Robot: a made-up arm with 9 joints. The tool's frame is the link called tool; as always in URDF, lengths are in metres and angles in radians.
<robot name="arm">
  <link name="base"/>
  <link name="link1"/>
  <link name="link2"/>
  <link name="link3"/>
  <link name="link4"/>
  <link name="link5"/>
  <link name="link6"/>
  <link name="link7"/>
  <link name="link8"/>
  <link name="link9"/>
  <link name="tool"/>
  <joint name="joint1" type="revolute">
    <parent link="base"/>
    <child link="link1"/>
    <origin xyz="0.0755 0.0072 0.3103" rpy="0 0 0"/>
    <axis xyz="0 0 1"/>
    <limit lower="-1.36" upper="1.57"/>
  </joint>
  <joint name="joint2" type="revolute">
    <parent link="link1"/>
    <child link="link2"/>
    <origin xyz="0.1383 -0.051 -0.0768" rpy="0 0 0"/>
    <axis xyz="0 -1 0"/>
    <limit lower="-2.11" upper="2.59"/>
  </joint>
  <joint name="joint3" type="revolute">
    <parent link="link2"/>
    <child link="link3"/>
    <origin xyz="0.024 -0.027 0.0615" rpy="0 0 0"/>
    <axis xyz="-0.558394 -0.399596 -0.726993"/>
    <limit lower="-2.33" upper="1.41"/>
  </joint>
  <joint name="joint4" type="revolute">
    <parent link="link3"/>
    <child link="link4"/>
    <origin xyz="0.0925 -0.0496 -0.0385" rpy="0 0 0"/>
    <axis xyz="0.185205 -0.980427 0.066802"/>
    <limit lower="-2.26" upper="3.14"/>
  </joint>
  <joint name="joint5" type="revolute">
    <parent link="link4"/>
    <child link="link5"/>
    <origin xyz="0.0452 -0.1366 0.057" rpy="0 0 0"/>
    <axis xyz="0 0 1"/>
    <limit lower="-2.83" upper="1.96"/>
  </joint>
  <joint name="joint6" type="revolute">
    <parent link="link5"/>
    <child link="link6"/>
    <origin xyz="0.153 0.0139 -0.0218" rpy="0 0 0"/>
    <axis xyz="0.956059 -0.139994 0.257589"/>
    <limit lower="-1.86" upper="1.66"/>
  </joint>
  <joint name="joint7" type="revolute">
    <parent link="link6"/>
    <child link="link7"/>
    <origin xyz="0.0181 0.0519 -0.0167" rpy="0 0 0"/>
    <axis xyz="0 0 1"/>
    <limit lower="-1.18" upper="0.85"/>
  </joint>
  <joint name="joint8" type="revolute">
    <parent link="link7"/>
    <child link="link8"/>
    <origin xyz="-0.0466 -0.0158 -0.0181" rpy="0 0 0"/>
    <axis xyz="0 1 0"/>
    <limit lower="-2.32" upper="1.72"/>
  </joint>
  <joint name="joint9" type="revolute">
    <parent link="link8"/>
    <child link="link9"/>
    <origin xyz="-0.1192 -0.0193 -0.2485" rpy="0 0 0"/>
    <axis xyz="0 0 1"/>
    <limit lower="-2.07" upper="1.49"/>
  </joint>
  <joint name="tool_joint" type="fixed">
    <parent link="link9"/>
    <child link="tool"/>
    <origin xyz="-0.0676 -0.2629 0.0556" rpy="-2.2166 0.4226 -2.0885"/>
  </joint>
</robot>
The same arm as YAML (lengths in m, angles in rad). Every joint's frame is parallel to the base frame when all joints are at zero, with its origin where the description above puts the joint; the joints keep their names.
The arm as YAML. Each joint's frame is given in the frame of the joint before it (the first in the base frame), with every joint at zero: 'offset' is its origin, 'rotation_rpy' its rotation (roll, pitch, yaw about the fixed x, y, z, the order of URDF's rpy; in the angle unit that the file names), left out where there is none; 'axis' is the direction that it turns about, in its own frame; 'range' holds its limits. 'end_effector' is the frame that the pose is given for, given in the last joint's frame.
length_unit: m
angle_unit: rad
chain:
  - id: joint1
    offset: [0.0755, 0.0072, 0.3103]
    axis: "+z"
    range: [-1.36, 1.57]
  - id: joint2
    offset: [0.1383, -0.051, -0.0768]
    axis: "-y"
    range: [-2.11, 2.59]
  - id: joint3
    offset: [0.024, -0.027, 0.0615]
    axis: [-0.558394, -0.399596, -0.726993]
    range: [-2.33, 1.41]
  - id: joint4
    offset: [0.0925, -0.0496, -0.0385]
    axis: [0.185205, -0.980427, 0.066802]
    range: [-2.26, 3.14]
  - id: joint5
    offset: [0.0452, -0.1366, 0.057]
    axis: "+z"
    range: [-2.83, 1.96]
  - id: joint6
    offset: [0.153, 0.0139, -0.0218]
    axis: [0.956059, -0.139994, 0.257589]
    range: [-1.86, 1.66]
  - id: joint7
    offset: [0.0181, 0.0519, -0.0167]
    axis: "+z"
    range: [-1.18, 0.85]
  - id: joint8
    offset: [-0.0466, -0.0158, -0.0181]
    axis: "+y"
    range: [-2.32, 1.72]
  - id: joint9
    offset: [-0.1192, -0.0193, -0.2485]
    axis: "+z"
    range: [-2.07, 1.49]
end_effector:
  offset: [-0.0676, -0.2629, 0.0556]
  rotation_rpy: [-2.2166, 0.4226, -2.0885]

